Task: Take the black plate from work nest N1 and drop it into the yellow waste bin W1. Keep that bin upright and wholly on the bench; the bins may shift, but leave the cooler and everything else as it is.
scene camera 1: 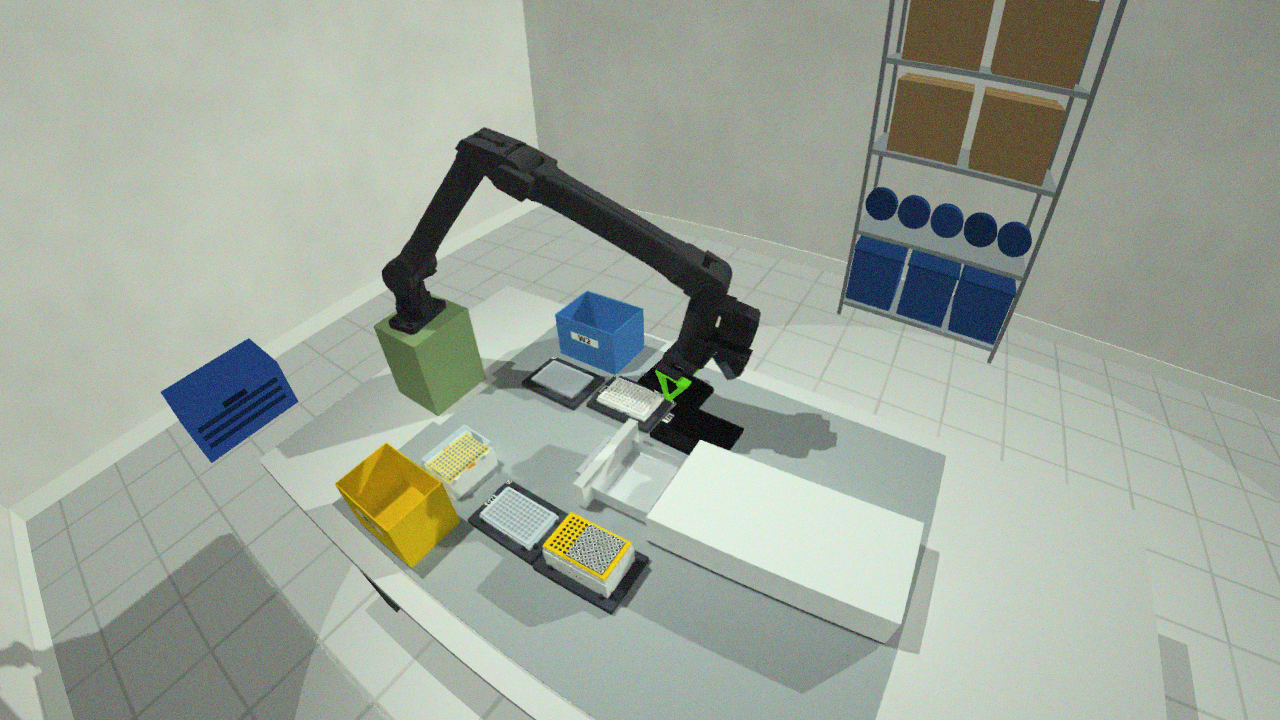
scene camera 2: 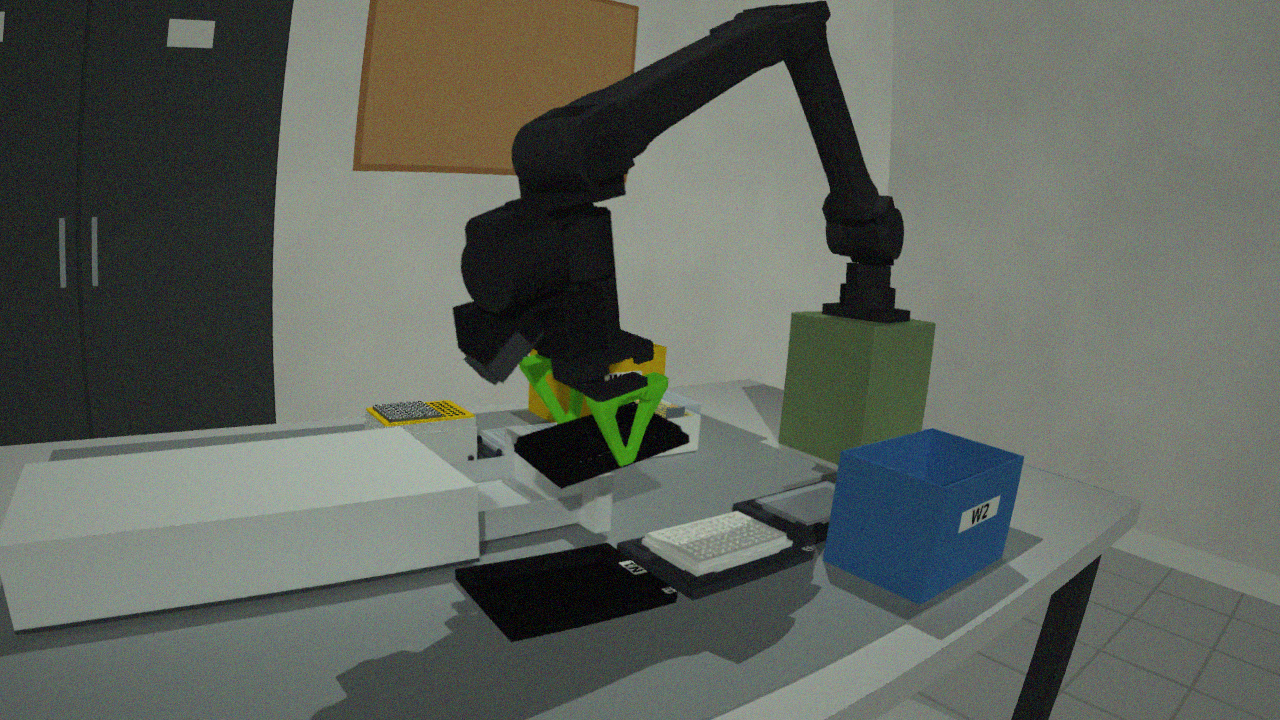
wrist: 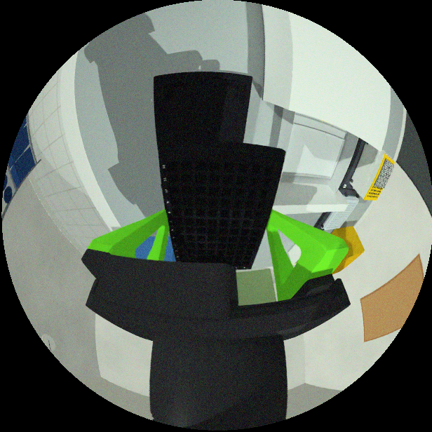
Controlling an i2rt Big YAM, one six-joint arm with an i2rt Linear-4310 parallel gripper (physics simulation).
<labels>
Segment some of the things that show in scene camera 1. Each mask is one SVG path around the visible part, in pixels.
My gripper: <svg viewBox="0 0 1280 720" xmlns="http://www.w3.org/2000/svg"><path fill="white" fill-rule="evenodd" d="M713 333L706 337L696 336L689 333L682 324L678 340L664 353L661 362L655 370L665 399L673 400L692 383L692 381L684 378L681 372L672 368L672 365L682 368L683 373L693 376L700 369L703 369L716 353L714 351L700 368L683 359L689 338L705 340L712 337ZM666 378L676 383L678 387L671 394L668 392Z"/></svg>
A black plate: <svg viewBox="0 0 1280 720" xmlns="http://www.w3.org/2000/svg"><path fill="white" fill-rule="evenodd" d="M666 378L668 392L671 394L678 387L676 383ZM672 365L672 368L681 372L682 376L692 381L692 383L673 400L668 401L693 416L714 392L714 389L695 376L686 375L683 373L683 369ZM661 359L638 380L638 383L665 399L661 384L655 373Z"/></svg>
A yellow waste bin W1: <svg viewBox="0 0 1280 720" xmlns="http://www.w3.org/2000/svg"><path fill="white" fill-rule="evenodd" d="M386 442L337 481L335 486L359 522L408 566L413 568L460 520L442 482Z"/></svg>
A blue bin W2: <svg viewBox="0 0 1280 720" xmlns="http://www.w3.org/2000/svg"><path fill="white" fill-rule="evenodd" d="M586 291L555 314L560 352L616 375L644 349L643 308Z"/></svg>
A yellow-topped rack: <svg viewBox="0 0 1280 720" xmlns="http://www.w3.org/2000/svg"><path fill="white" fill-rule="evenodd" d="M570 512L542 546L546 564L551 565L554 569L608 599L612 591L615 590L630 569L631 564L635 561L634 547L631 542Z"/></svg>
</labels>
